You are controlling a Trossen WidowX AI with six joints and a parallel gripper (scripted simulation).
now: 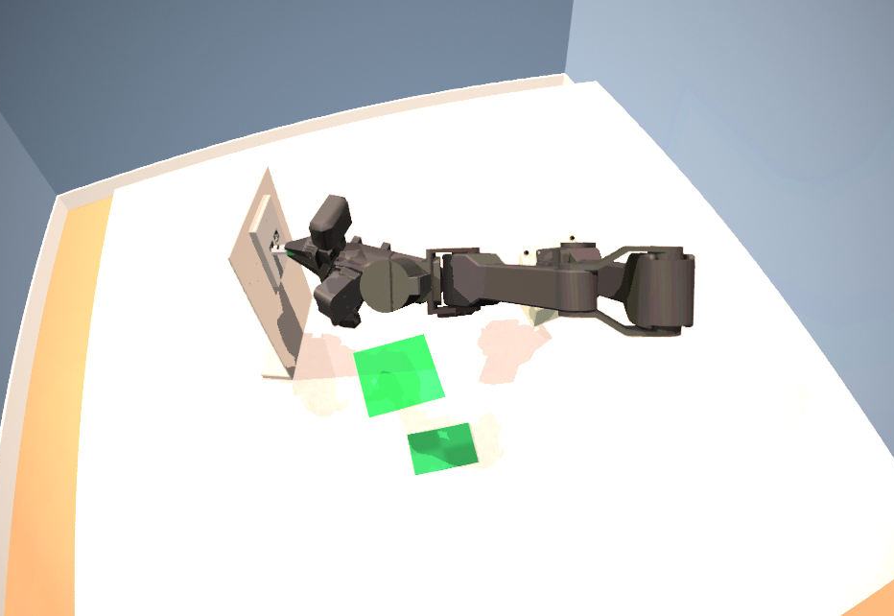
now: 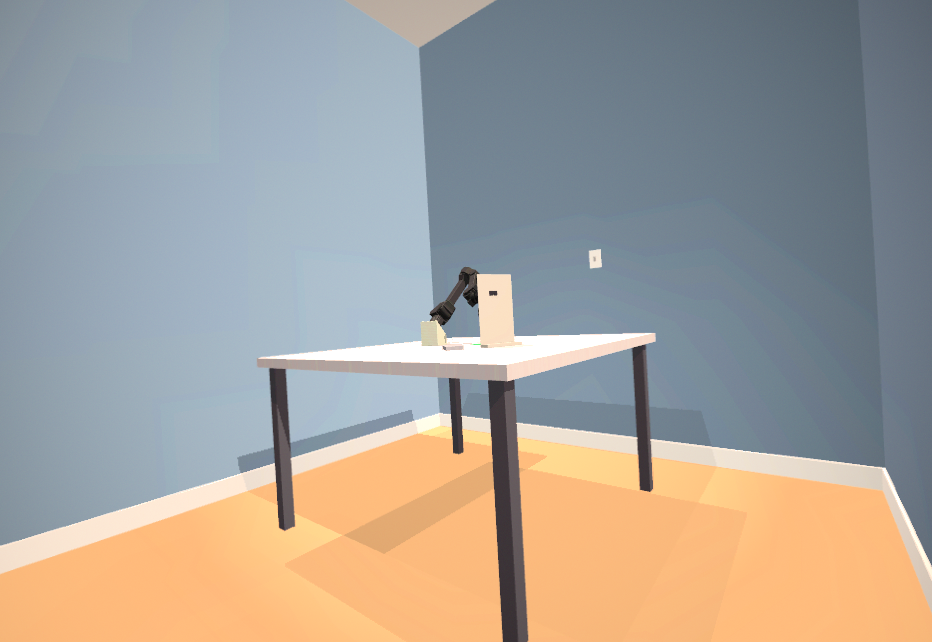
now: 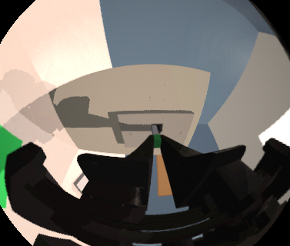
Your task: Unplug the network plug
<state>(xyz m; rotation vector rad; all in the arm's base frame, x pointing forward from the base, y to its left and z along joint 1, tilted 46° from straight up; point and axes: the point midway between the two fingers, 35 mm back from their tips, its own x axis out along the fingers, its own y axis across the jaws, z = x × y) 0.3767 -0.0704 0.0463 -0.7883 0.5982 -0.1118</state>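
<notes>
My gripper tip is 110 mm past the green marked square, 110 mm to the right of it and 220 mm above it. Also, from my gripper tip: network plug: right at my gripper tip; then upright panel: 40 mm ahead, 20 mm to the right, 80 mm below.
</notes>
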